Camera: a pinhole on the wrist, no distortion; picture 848 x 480 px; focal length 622.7 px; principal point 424.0 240.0 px. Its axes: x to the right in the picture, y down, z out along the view. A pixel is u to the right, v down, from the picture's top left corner.
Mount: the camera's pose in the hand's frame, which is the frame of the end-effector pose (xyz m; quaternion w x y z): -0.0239 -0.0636 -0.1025 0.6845 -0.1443 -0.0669 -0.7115
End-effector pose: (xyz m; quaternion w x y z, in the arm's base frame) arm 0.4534 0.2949 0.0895 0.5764 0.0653 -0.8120 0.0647
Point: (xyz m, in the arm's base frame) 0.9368 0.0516 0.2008
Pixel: behind the camera
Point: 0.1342 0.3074 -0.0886
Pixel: 428 115
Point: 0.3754 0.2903 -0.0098
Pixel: 395 39
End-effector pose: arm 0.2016 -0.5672 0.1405 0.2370 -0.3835 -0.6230 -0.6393
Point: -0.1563 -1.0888 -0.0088
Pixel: behind the camera
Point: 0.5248 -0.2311 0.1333
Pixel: 294 32
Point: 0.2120 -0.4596 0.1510
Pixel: 418 295
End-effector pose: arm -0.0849 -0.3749 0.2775 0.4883 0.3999 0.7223 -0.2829
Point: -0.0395 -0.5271 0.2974
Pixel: 561 35
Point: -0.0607 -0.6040 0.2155
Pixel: 693 191
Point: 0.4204 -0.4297 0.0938
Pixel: 85 244
